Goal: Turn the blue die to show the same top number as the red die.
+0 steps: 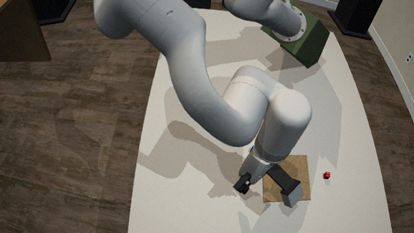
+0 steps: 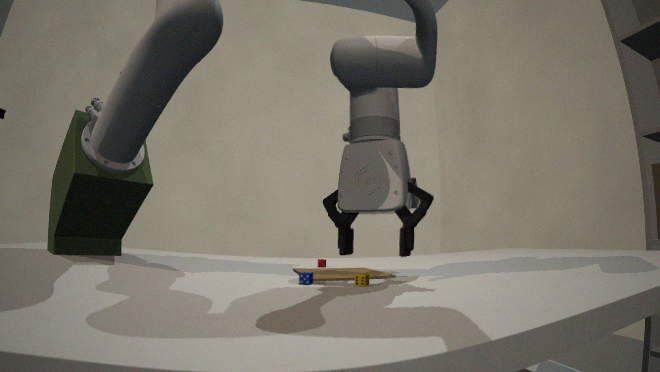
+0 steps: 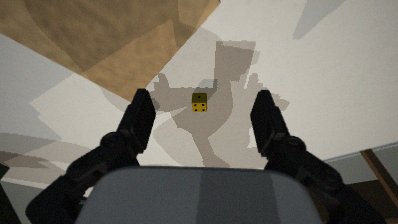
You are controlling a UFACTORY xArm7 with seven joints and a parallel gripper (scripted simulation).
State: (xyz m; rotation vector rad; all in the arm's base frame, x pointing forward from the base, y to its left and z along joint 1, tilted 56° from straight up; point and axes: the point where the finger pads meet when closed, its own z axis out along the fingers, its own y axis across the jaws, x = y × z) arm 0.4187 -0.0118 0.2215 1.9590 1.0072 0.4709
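Now: the yellow die 40 mm below my hand, 30 mm behind it and 20 mm to the right of it. Also, from my hand: mat: 110 mm to the left, 50 mm below, 10 mm behind; blue die: 100 mm behind, 40 mm below, 20 mm to the left; red die: 230 mm to the left, 40 mm below, 10 mm ahead.
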